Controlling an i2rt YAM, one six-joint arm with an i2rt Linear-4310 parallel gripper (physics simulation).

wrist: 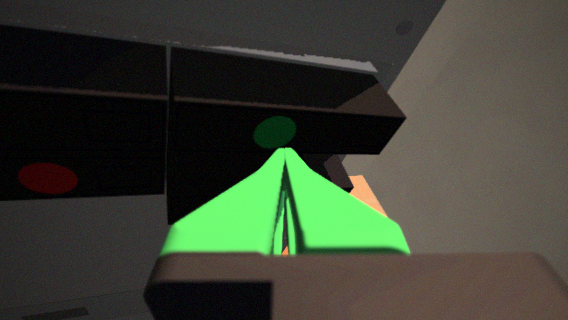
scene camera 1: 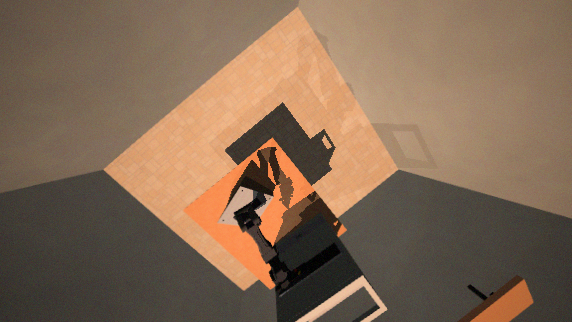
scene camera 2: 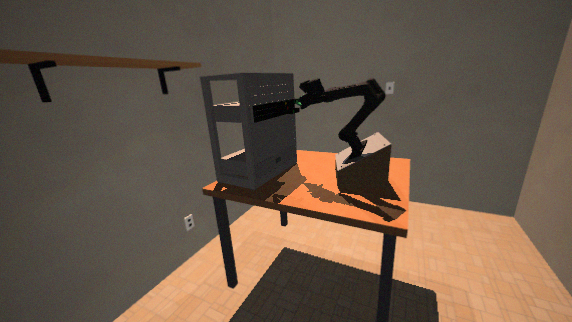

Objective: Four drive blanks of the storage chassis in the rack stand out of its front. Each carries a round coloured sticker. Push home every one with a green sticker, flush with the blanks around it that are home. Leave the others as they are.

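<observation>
My gripper (wrist: pixel 284 160) (scene camera 2: pixel 298 104) is shut and empty. Its green tips are in front of a black drive blank (wrist: pixel 345 131), just below that blank's round green sticker (wrist: pixel 274 132); contact cannot be told. This blank stands out of the chassis at the upper right of the wrist view. A lower blank (wrist: pixel 342 172) shows partly behind the right finger, and its sticker is hidden. A red sticker (wrist: pixel 48 178) is on a blank at the left. A yellow sticker does not show in the wrist view. The black storage chassis (scene camera 2: pixel 270 111) sits in the grey rack (scene camera 2: pixel 272 137).
The rack stands on an orange table (scene camera 2: pixel 320 167) (scene camera 1: pixel 215 200). The arm's wedge-shaped base (scene camera 2: pixel 362 172) stands on the table, opposite the rack front. A wall shelf (scene camera 2: pixel 100 59) (scene camera 1: pixel 505 302) is beyond the rack. Grey rack panel (wrist: pixel 75 235) lies below the blanks.
</observation>
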